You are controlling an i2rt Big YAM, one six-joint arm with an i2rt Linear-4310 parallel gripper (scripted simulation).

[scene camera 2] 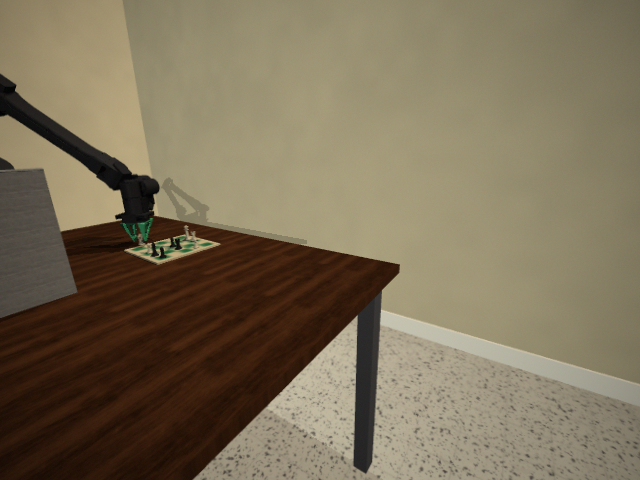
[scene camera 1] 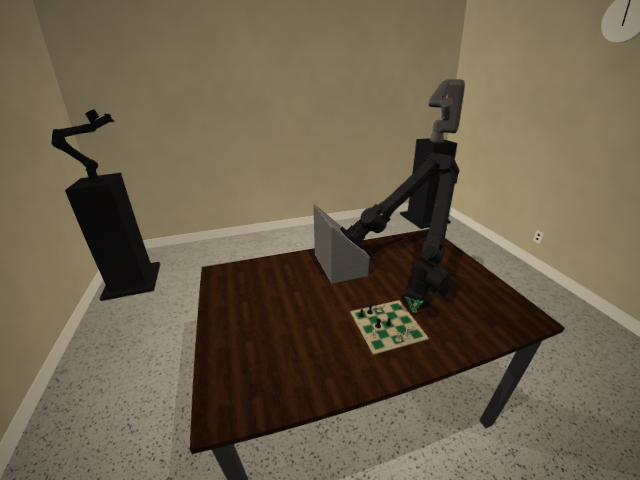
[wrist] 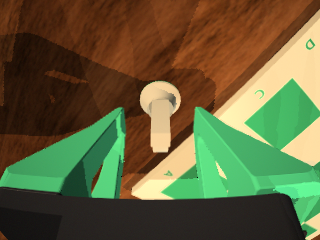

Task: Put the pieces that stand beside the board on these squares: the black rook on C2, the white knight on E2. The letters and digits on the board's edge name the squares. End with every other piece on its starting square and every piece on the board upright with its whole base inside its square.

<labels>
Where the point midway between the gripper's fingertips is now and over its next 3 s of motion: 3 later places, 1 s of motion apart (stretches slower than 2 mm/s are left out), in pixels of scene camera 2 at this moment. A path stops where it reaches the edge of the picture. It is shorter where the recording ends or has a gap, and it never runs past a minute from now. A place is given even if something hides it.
My gripper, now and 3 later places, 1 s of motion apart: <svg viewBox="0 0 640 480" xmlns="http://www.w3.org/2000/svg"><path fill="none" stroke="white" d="M140 241L135 213L189 210L197 214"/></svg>
</labels>
